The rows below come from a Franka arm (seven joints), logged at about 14 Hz.
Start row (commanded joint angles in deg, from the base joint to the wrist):
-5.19, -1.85, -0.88, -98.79, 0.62, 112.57, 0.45
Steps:
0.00, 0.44, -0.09, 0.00, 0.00, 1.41, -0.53
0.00, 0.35, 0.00, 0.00, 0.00, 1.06, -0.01
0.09, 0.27, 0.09, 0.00, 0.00, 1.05, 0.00
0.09, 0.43, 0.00, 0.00, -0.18, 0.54, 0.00
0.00, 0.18, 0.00, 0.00, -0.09, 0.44, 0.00
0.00, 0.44, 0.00, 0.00, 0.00, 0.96, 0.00
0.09, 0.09, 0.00, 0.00, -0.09, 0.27, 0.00
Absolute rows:
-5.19, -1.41, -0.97, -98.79, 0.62, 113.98, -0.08
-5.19, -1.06, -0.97, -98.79, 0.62, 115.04, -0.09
-5.10, -0.79, -0.88, -98.79, 0.62, 116.09, -0.09
-5.01, -0.36, -0.88, -98.79, 0.44, 116.63, -0.09
-5.01, -0.18, -0.88, -98.79, 0.35, 117.07, -0.09
-5.01, 0.26, -0.88, -98.79, 0.35, 118.03, -0.09
-4.92, 0.35, -0.88, -98.79, 0.26, 118.30, -0.09

